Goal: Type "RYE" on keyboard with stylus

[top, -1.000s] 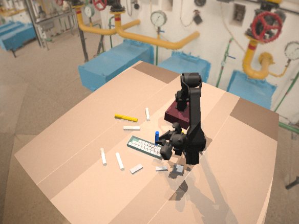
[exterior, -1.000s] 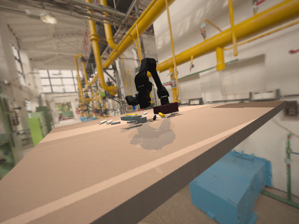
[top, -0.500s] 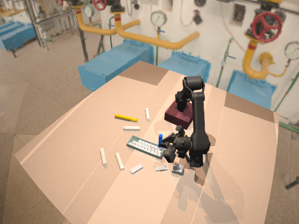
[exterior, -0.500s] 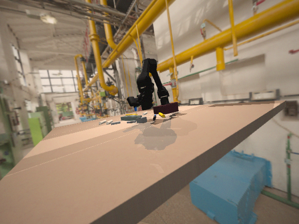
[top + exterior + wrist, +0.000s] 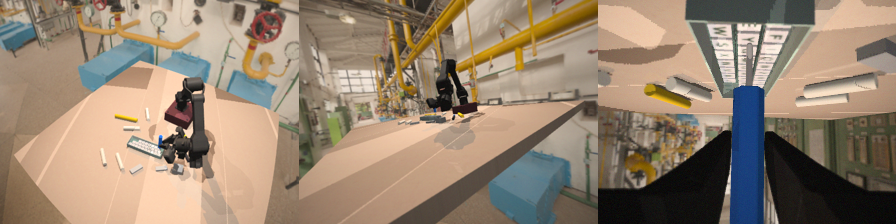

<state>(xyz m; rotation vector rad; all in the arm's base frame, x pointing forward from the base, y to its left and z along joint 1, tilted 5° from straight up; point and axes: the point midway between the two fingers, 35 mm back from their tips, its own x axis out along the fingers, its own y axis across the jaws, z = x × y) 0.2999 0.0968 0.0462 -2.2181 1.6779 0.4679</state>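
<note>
Now: the grey block 130 mm to the left of my gripper tip, 70 mm below it and 20 mm ahead of it. Round my gripper tip: blue stylus 10 mm below.
</note>
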